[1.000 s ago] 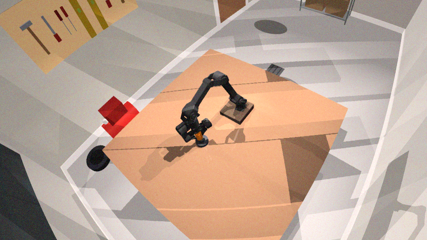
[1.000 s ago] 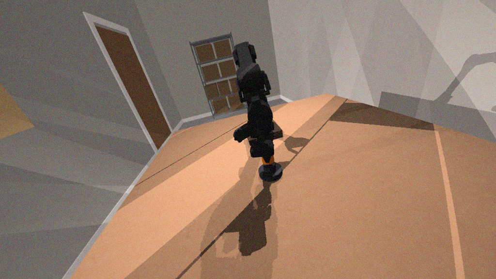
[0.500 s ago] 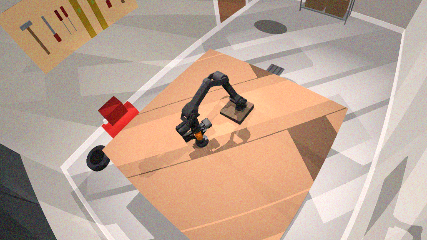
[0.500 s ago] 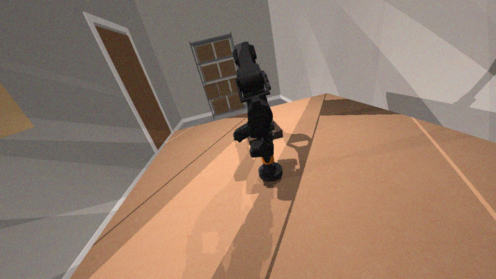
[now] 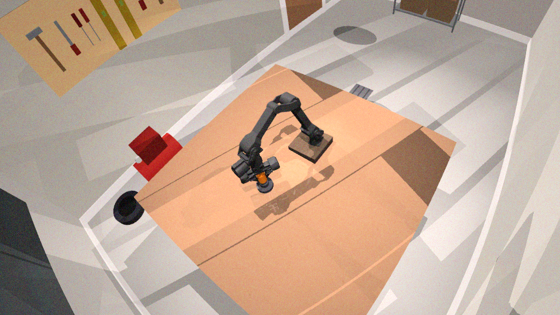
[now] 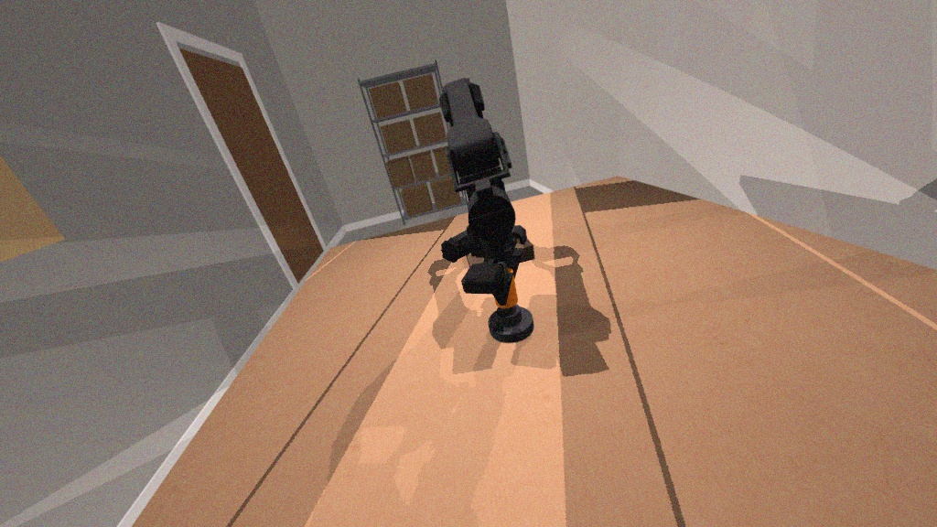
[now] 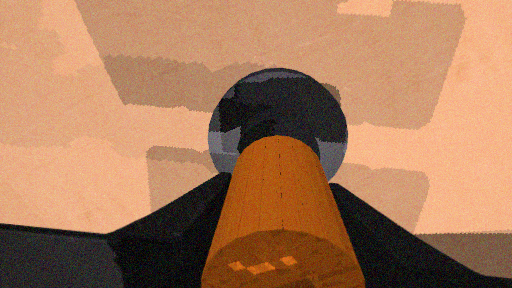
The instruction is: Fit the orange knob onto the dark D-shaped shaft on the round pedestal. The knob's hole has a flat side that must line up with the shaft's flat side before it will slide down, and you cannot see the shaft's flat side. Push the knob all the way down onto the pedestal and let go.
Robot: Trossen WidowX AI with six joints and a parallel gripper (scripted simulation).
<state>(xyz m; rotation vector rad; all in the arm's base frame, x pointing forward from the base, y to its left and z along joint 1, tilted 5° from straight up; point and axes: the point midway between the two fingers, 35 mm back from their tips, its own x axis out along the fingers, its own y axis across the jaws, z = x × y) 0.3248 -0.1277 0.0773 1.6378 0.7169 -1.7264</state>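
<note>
Now: gripper tip 4 cm above the dark round pedestal. Also, from my gripper tip: orange knob: 2 cm above.
</note>
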